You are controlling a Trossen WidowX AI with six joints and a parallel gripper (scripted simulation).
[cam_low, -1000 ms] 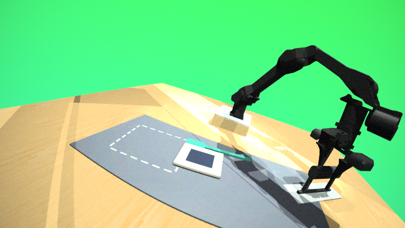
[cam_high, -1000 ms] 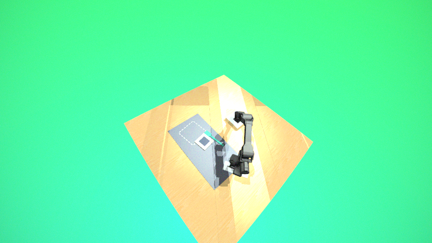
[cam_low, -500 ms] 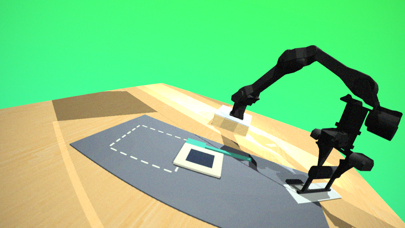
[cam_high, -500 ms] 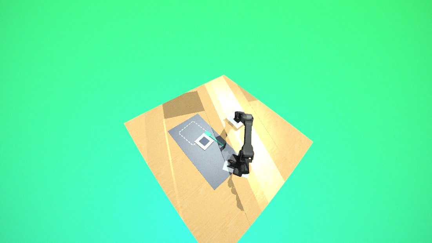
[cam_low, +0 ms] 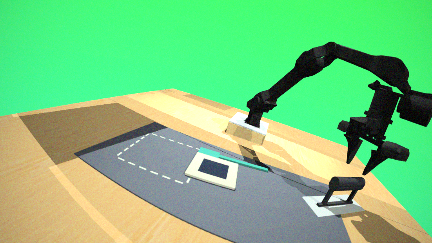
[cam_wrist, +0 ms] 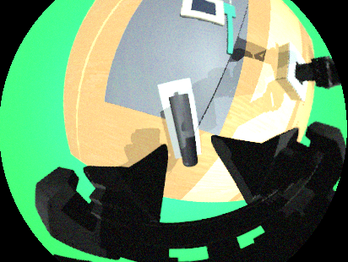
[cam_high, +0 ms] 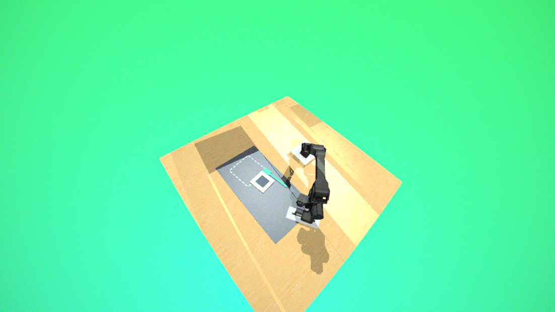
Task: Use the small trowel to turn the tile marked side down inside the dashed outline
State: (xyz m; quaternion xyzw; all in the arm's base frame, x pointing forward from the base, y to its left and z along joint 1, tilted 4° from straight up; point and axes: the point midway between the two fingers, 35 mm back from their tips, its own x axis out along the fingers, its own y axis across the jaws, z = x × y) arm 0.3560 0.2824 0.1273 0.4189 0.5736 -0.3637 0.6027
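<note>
My gripper tip is now 10 mm short of the small trowel, 20 mm to the left of it and 80 mm above it. The rest, counted from my gripper tip: tile 10 mm ahead, 350 mm to the right, 110 mm below; then thin teal strip 70 mm behind, 330 mm to the right, 110 mm below; then grey mat 40 mm ahead, 320 mm to the right, 130 mm below.
</note>
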